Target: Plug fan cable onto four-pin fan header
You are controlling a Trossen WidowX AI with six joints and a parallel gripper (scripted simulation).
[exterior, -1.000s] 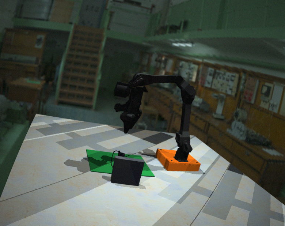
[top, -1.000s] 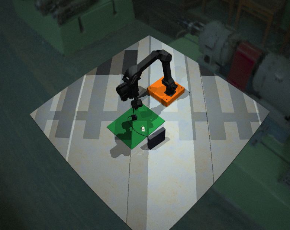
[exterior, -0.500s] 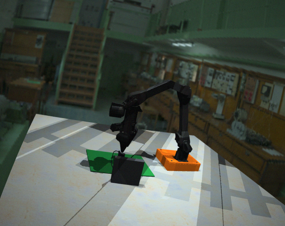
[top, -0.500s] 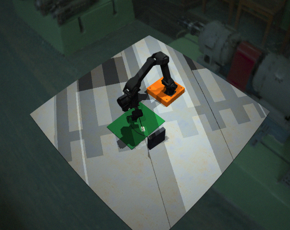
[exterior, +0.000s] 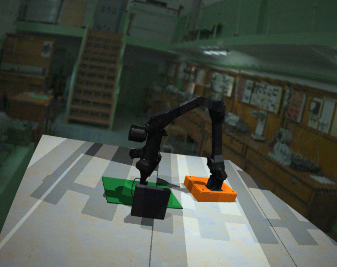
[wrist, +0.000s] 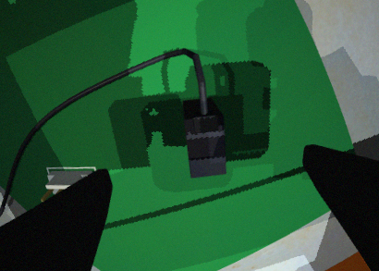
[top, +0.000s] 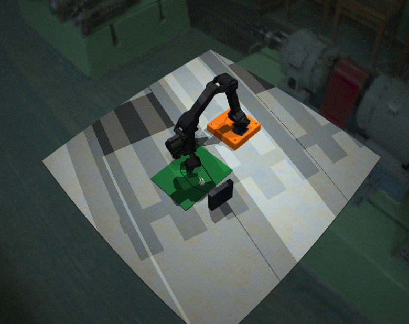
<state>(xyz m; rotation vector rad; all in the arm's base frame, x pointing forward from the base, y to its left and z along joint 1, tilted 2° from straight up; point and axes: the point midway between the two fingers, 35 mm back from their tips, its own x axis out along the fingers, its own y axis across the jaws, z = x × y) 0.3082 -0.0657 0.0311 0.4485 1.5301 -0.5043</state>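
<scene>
My gripper tip is now 3 cm above the black plug. From my gripper tip the other things lie so: black fan box 6 cm ahead, 22 cm to the left, 1 cm above; green board 3 cm ahead, 3 cm to the left, 7 cm below.
</scene>
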